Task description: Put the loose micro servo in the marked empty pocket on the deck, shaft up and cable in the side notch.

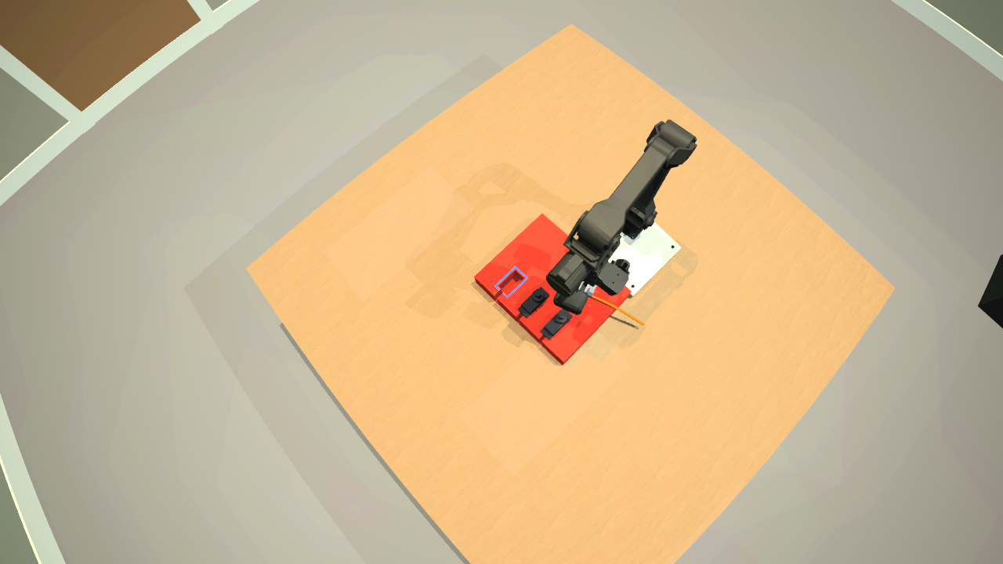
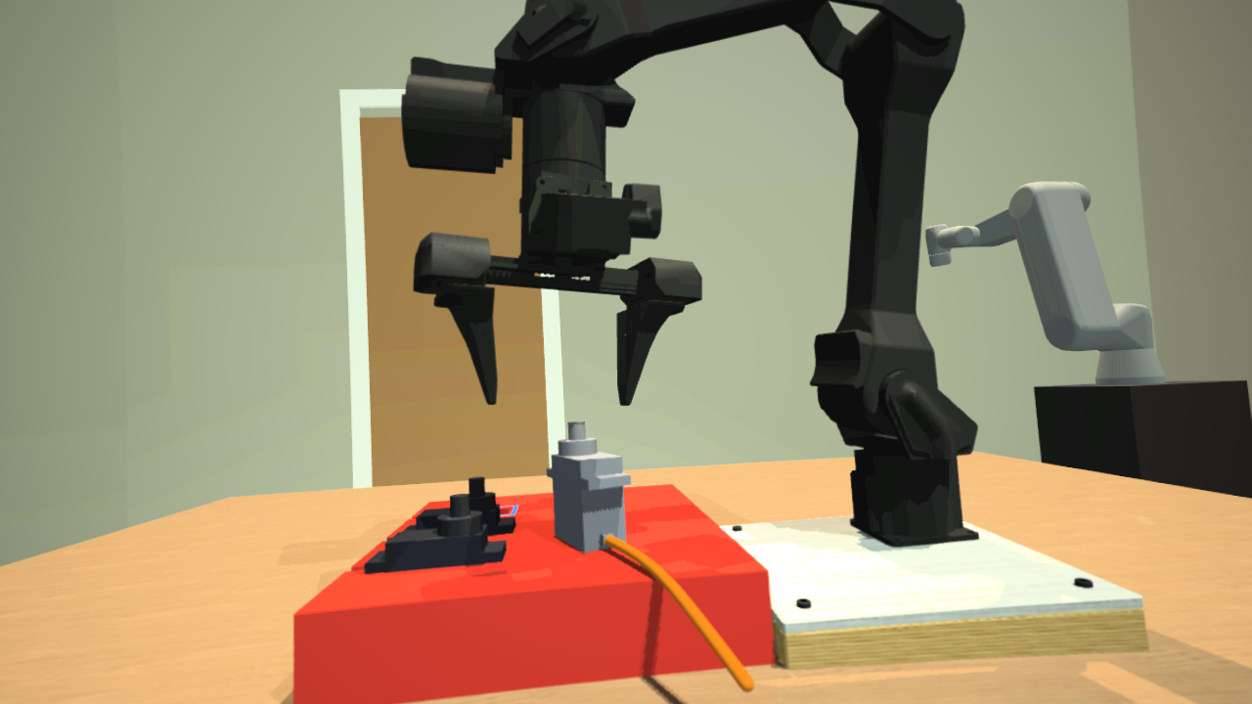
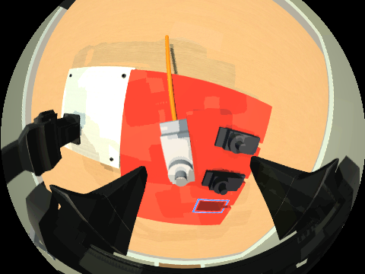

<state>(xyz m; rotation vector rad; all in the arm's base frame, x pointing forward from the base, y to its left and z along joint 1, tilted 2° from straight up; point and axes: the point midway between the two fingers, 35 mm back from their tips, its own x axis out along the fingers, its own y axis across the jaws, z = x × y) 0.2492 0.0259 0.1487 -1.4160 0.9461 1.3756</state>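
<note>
The red deck is 3 cm behind my gripper tip, 7 cm to the right of it and 12 cm below it.
</note>
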